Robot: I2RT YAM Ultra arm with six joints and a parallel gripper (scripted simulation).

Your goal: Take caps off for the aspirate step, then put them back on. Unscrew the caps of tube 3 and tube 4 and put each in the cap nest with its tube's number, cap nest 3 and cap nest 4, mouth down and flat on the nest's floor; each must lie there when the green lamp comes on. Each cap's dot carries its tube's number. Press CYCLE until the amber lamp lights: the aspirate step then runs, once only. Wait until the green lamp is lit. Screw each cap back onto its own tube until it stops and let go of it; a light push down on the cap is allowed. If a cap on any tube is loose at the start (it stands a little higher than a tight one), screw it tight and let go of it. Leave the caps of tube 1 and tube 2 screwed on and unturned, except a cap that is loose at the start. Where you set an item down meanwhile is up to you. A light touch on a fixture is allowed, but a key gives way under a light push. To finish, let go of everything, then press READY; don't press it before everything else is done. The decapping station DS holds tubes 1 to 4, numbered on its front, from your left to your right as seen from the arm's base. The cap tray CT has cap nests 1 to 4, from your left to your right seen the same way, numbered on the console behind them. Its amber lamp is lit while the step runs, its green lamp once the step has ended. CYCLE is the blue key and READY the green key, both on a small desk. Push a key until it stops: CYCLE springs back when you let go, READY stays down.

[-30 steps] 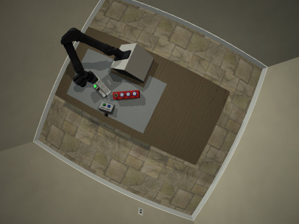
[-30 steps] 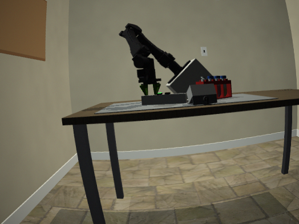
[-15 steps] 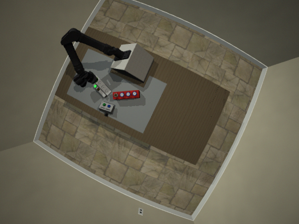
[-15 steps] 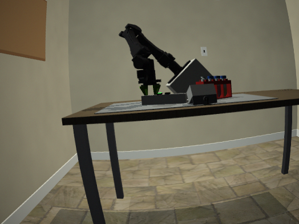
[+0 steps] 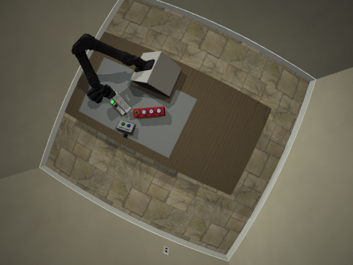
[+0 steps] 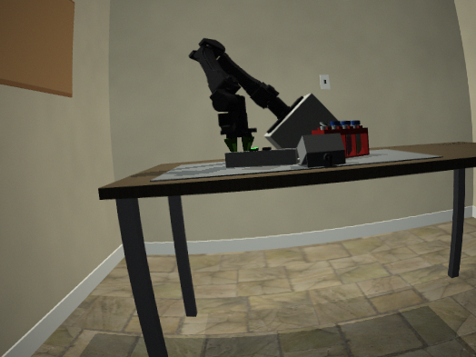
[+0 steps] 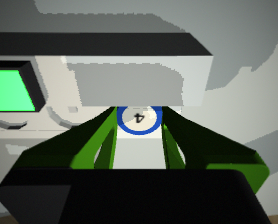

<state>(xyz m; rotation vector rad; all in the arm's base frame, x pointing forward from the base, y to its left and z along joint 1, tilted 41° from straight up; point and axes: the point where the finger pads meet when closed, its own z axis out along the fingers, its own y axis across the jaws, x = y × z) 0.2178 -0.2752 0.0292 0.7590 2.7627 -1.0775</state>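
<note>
The cap 3 is 70 mm ahead of my hand, 310 mm to the left of it and 90 mm above it. The rest, counted from my hand: blue key: 190 mm ahead, 210 mm to the left, 40 mm above; then cap 4: 10 mm below; then green key: 190 mm ahead, 170 mm to the left, 40 mm above.
</note>
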